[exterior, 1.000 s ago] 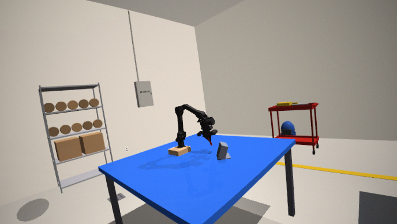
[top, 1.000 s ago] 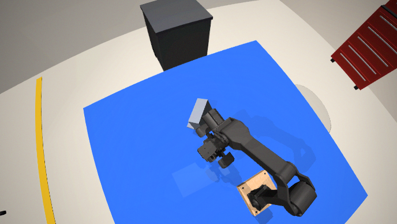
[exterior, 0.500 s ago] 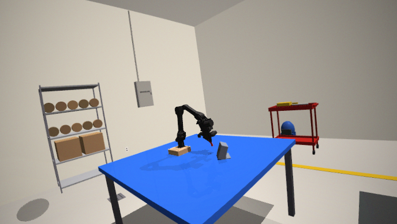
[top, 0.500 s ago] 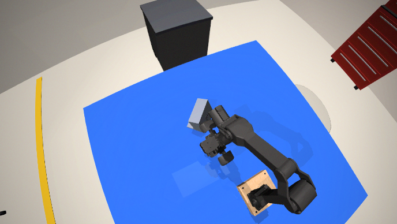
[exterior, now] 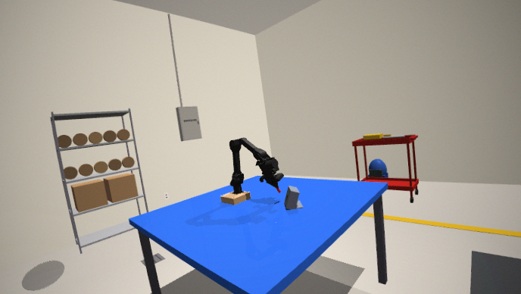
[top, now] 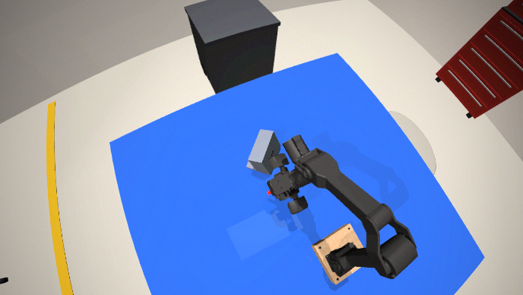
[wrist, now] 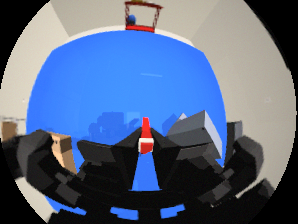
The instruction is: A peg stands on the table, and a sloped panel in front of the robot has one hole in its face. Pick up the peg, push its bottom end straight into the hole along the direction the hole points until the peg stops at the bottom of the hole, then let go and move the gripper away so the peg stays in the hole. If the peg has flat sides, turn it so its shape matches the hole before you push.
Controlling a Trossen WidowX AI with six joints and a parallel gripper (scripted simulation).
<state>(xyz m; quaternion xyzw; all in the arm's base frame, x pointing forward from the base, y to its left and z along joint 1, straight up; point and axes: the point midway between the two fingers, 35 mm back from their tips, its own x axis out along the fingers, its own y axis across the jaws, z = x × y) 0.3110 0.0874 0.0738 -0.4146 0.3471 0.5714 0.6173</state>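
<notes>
Right now my gripper tip is 15 cm short of the grey panel, 4 cm to the left of it and 4 cm above it. Round my gripper tip: red peg 1 cm to the right, 1 cm above.
</notes>
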